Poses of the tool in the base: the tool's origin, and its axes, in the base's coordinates. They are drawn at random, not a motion.
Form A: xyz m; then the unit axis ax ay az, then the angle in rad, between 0 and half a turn.
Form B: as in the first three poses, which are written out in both.
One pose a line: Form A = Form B
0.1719 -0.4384 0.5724 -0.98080 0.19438 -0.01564 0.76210 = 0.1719 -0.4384 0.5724 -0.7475 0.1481 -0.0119
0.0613 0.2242 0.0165 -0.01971 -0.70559 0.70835 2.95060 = 0.0613 0.2242 0.0165 -0.0582 -2.0819 2.0901
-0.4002 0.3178 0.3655 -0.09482 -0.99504 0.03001 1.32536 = -0.4002 0.3178 0.3655 -0.1257 -1.3188 0.0398
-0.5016 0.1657 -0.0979 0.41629 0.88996 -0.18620 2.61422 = -0.5016 0.1657 -0.0979 1.0883 2.3266 -0.4868
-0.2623 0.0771 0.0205 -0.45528 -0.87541 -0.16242 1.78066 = -0.2623 0.0771 0.0205 -0.8107 -1.5588 -0.2892
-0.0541 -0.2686 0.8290 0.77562 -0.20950 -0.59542 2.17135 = -0.0541 -0.2686 0.8290 1.6841 -0.4549 -1.2929
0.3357 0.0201 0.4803 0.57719 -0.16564 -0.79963 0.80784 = 0.3357 0.0201 0.4803 0.4663 -0.1338 -0.6460
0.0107 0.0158 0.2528 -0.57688 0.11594 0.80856 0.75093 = 0.0107 0.0158 0.2528 -0.4332 0.0871 0.6072
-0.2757 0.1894 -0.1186 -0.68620 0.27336 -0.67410 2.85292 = -0.2757 0.1894 -0.1186 -1.9577 0.7799 -1.9231
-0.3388 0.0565 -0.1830 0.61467 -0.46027 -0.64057 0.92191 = -0.3388 0.0565 -0.1830 0.5667 -0.4243 -0.5905
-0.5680 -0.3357 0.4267 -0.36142 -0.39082 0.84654 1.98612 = -0.5680 -0.3357 0.4267 -0.7178 -0.7762 1.6813
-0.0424 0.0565 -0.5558 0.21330 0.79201 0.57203 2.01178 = -0.0424 0.0565 -0.5558 0.4291 1.5934 1.1508
